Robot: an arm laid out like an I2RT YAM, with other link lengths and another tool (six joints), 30 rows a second.
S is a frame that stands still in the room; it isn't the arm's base.
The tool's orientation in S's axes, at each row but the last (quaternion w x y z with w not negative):
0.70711 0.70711 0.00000 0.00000
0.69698 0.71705 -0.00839 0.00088
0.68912 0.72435 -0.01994 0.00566
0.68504 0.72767 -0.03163 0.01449
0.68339 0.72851 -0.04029 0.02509
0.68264 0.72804 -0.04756 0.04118
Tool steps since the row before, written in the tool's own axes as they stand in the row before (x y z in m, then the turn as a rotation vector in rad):
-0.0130 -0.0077 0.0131 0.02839 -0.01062 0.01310
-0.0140 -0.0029 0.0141 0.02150 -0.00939 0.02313
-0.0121 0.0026 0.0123 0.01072 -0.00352 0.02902
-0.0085 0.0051 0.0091 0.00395 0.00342 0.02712
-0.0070 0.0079 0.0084 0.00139 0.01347 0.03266
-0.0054 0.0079 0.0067 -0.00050 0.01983 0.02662
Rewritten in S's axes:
-0.0130 -0.0131 -0.0077 0.02839 -0.01310 -0.01062
-0.0141 -0.0139 -0.0035 0.02138 -0.02309 -0.00976
-0.0124 -0.0122 0.0015 0.01028 -0.02903 -0.00459
-0.0090 -0.0092 0.0040 0.00311 -0.02737 0.00201
-0.0079 -0.0087 0.0067 -0.00047 -0.03346 0.01140
-0.0064 -0.0071 0.0067 -0.00312 -0.02782 0.01785

